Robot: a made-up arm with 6 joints.
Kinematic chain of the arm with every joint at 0, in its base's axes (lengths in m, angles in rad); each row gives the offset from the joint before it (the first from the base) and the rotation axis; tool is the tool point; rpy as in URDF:
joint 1: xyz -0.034 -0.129 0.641 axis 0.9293 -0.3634 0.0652
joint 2: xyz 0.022 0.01 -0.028 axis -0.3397 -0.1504 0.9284
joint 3: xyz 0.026 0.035 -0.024 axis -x
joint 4: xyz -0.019 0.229 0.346 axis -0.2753 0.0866 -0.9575
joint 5: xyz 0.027 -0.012 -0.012 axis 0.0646 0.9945 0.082
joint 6: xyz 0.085 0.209 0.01 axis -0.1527 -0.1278 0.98
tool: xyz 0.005 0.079 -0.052 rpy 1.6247 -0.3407 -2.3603
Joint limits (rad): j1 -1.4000..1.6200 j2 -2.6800..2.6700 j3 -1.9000..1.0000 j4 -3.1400..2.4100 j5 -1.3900..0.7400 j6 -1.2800..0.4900
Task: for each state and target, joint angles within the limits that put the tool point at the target. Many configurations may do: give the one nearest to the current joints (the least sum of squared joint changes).
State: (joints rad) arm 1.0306 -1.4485 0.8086 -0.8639 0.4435 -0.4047
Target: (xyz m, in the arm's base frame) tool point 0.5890 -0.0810 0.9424
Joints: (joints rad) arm 0.9622 -1.6626 0.8401 -0.7609 0.2844 -0.4510
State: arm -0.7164 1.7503 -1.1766 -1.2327 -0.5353 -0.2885
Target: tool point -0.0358 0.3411 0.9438
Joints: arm -1.2777 1.6464 -0.9336 -1.2904 -0.1780 0.1169
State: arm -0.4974 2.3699 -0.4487 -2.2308 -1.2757 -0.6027
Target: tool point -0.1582 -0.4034 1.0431
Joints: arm -0.1778 2.6700 0.0661 -2.3718 -0.7176 -0.2380
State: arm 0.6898 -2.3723 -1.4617 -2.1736 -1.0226 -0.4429
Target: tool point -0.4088 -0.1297 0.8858
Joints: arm 0.8919 -2.1758 -1.1282 -2.6378 -0.9715 -0.2647
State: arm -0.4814 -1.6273 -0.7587 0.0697 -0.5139 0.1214
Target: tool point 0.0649 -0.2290 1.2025
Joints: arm -0.6090 -1.6593 -0.8965 -0.0918 -0.5652 0.0908
